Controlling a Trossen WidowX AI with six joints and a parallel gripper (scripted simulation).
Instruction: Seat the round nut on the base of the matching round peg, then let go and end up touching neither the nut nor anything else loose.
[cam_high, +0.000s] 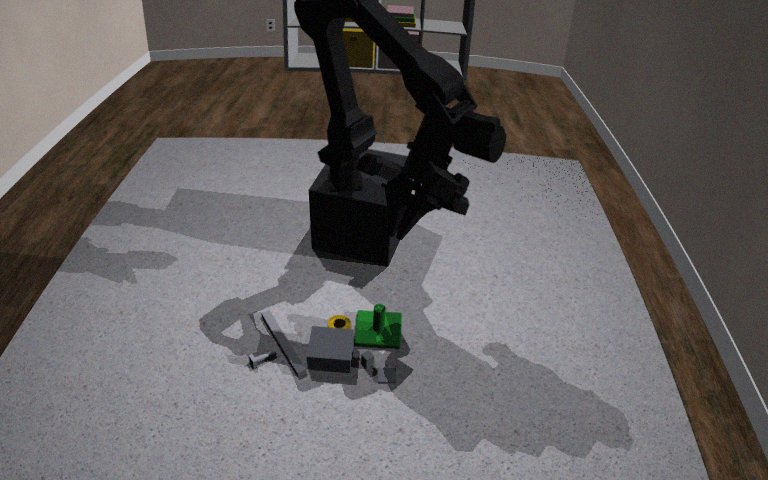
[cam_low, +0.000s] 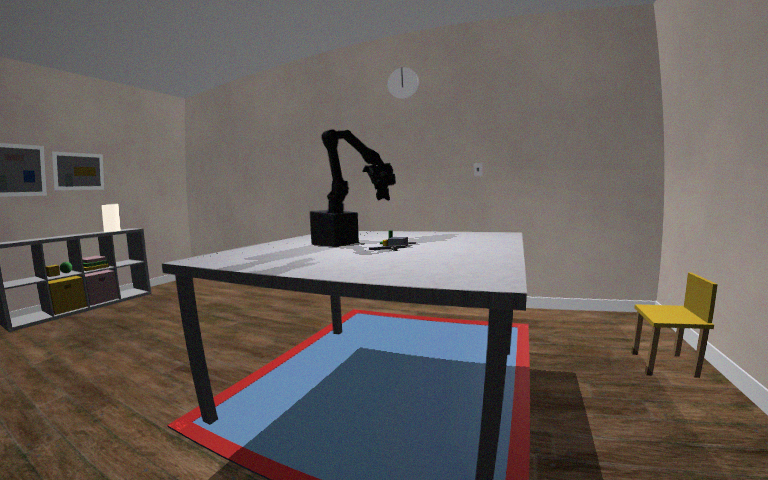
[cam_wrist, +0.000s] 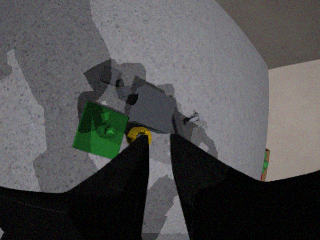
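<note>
Now: hand 22 cm above the grey block, 12 cm to the left of it and 8 cm short of it. The rest, counted from my hand: thin bar (23 cm below, 20 cm to the right, 5 cm ahead); then small grey square (23 cm below, 13 cm ahead, 3 cm to the right); then small dark piece (22 cm below, 10 cm ahead, 6 cm to the right).
</note>
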